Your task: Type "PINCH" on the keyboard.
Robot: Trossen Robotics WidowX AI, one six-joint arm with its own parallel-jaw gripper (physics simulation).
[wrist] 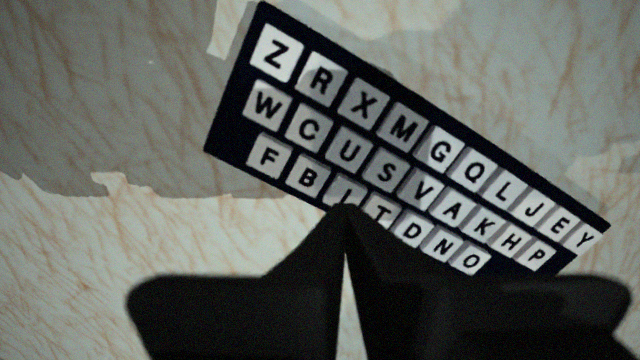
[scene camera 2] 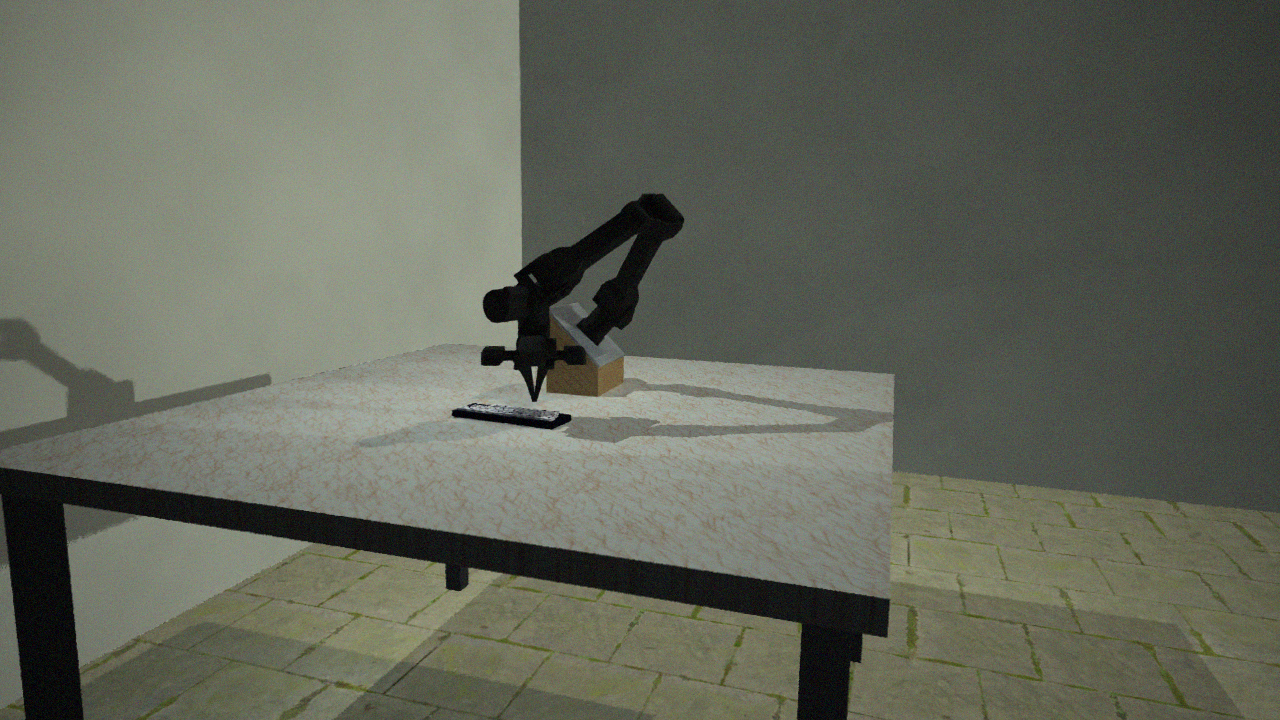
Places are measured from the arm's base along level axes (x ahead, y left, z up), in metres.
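Where they show: gripper, fingertip midpoint: (wrist: 343, 213) (scene camera 2: 534, 401); arm's base, link origin: (scene camera 2: 590, 332).
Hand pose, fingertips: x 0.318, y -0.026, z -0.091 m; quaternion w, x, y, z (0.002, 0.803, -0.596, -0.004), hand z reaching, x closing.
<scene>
Things, the pixels of their top centre, and the offset from my fingertips. Level surfaces: height alone.
- dark keyboard, top centre: (wrist: 429, 196) (scene camera 2: 511, 409) 0.012 m ahead, 0.041 m right, 0.016 m down
- I key, top centre: (wrist: 345, 196) 0.000 m ahead, 0.002 m right, 0.016 m down
- T key, top centre: (wrist: 380, 214) 0.004 m back, 0.022 m right, 0.016 m down
- N key, top centre: (wrist: 443, 246) 0.013 m back, 0.061 m right, 0.016 m down
- C key, top centre: (wrist: 308, 129) 0.027 m ahead, 0.024 m left, 0.016 m down
- H key, top centre: (wrist: 511, 241) 0.000 m ahead, 0.096 m right, 0.016 m down
- P key, top centre: (wrist: 536, 256) 0.004 m back, 0.115 m right, 0.016 m down
- speckled table, surface height: 0.033 m down
A dark keyboard (scene camera 2: 511, 414) (wrist: 230, 127) with pale letter keys lies flat on the table, slanted in the wrist view. My gripper (scene camera 2: 535, 397) (wrist: 343, 213) is shut and empty, pointing down. In the scene view its tips are a little above the keyboard. In the wrist view the tips overlap the lower part of the I key (wrist: 345, 192), beside the T key (wrist: 382, 209). The N key (wrist: 442, 246), C key (wrist: 309, 130), H key (wrist: 510, 242) and P key (wrist: 536, 256) show. Whether the tips touch a key cannot be told.
A wooden block (scene camera 2: 572, 371) with a sloped grey top stands behind the keyboard at the arm's base. The speckled table (scene camera 2: 626, 501) has a dark edge. A pale wall (scene camera 2: 268, 179) is at the left and a grey wall (scene camera 2: 939, 197) at the back. Arm shadows cross the table.
</scene>
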